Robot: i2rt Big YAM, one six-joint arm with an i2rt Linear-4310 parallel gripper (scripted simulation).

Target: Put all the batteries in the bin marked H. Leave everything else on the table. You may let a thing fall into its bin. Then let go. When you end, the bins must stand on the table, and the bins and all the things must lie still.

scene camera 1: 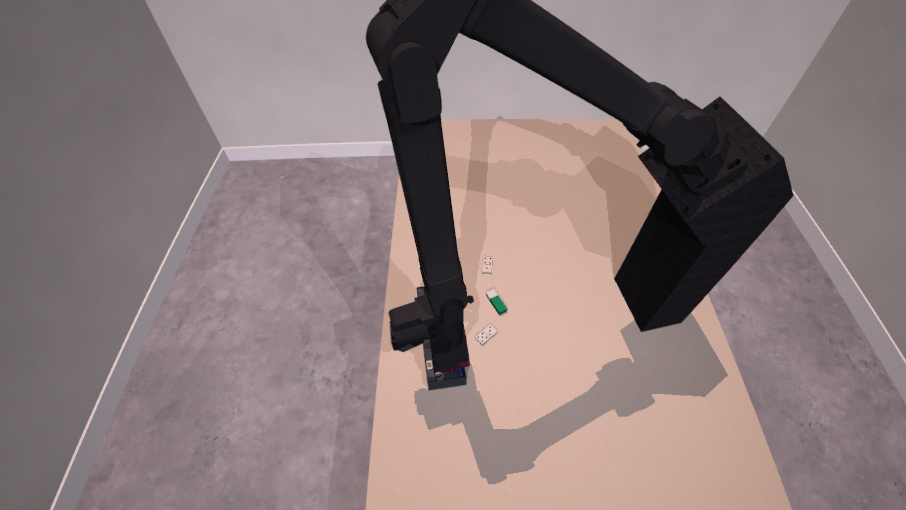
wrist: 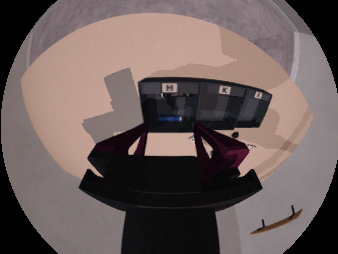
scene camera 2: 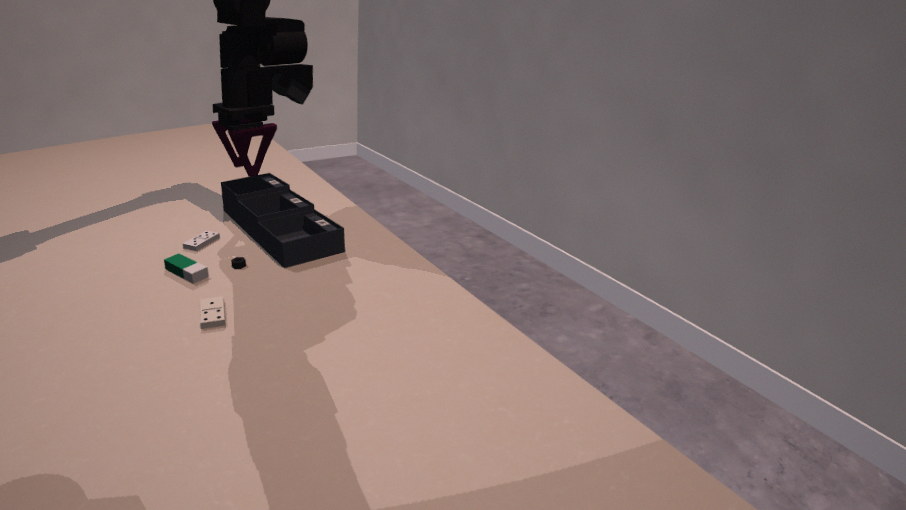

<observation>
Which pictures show the three joined black bins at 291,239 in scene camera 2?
Scene camera 1, the wrist view and scene camera 2: all of them.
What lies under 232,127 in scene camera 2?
My gripper.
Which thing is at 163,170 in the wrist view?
My gripper.
</observation>
